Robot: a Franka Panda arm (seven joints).
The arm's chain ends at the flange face. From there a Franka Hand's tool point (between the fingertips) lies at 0.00 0.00 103.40 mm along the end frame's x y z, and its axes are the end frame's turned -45 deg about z.
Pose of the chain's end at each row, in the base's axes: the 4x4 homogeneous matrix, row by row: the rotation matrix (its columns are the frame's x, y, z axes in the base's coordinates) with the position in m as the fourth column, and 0 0 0 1 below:
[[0.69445 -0.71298 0.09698 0.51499], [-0.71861 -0.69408 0.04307 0.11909], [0.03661 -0.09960 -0.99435 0.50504], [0 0 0 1]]
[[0.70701 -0.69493 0.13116 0.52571], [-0.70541 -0.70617 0.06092 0.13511], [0.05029 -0.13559 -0.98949 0.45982], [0 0 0 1]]
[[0.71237 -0.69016 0.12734 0.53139], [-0.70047 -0.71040 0.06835 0.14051], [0.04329 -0.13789 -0.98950 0.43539], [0 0 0 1]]
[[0.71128 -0.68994 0.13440 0.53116], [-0.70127 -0.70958 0.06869 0.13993], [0.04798 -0.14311 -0.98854 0.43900], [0 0 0 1]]
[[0.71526 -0.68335 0.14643 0.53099], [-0.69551 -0.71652 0.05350 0.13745], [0.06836 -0.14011 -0.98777 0.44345], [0 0 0 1]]
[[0.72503 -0.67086 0.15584 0.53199], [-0.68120 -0.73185 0.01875 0.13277], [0.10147 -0.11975 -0.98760 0.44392], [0 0 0 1]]
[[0.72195 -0.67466 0.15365 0.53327], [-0.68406 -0.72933 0.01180 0.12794], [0.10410 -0.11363 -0.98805 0.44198], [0 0 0 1]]
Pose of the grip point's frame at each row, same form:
[[0.99520 -0.01310 0.09698 0.52502], [-0.01735 -0.99892 0.04307 0.12354], [0.09632 -0.04454 -0.99435 0.40222], [0 0 0 1]]
[[0.99132 0.00854 0.13116 0.53927], [0.00054 -0.99814 0.06092 0.14141], [0.13144 -0.06032 -0.98949 0.35751], [0 0 0 1]]
[[0.99174 0.01570 0.12734 0.54456], [0.00702 -0.99764 0.06835 0.14758], [0.12811 -0.06689 -0.98950 0.33308], [0 0 0 1]]
[[0.99081 0.01509 0.13440 0.54506], [0.00588 -0.99762 0.06869 0.14703], [0.13512 -0.06727 -0.98854 0.33678], [0 0 0 1]]
[[0.98897 0.02256 0.14643 0.54613], [0.01486 -0.99846 0.05350 0.14298], [0.14741 -0.05073 -0.98777 0.34131], [0 0 0 1]]
[[0.98704 0.03830 0.15584 0.54810], [0.03581 -0.99918 0.01875 0.13471], [0.15643 -0.01293 -0.98760 0.34180], [0 0 0 1]]
[[0.98755 0.03344 0.15365 0.54916], [0.03201 -0.99942 0.01180 0.12916], [0.15396 -0.00674 -0.98805 0.33982], [0 0 0 1]]

